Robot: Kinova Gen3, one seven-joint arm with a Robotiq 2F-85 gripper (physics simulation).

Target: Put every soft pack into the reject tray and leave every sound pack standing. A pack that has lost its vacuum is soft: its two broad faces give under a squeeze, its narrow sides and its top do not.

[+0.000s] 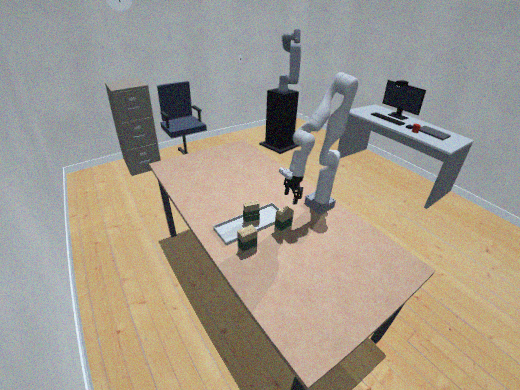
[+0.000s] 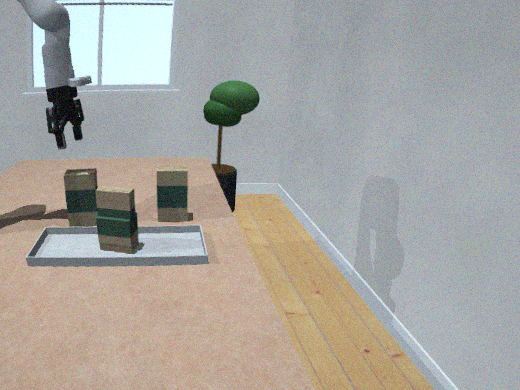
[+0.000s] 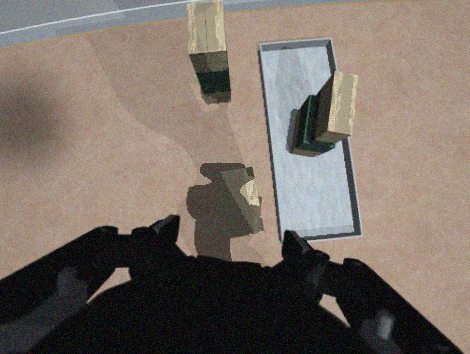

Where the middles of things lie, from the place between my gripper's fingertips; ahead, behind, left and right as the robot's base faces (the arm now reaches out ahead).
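Looking at the reject tray (image 2: 179,244), I find my hand 0.2 m above it, while it is also 0.1 m short of the tray and 0.17 m to the left of it.
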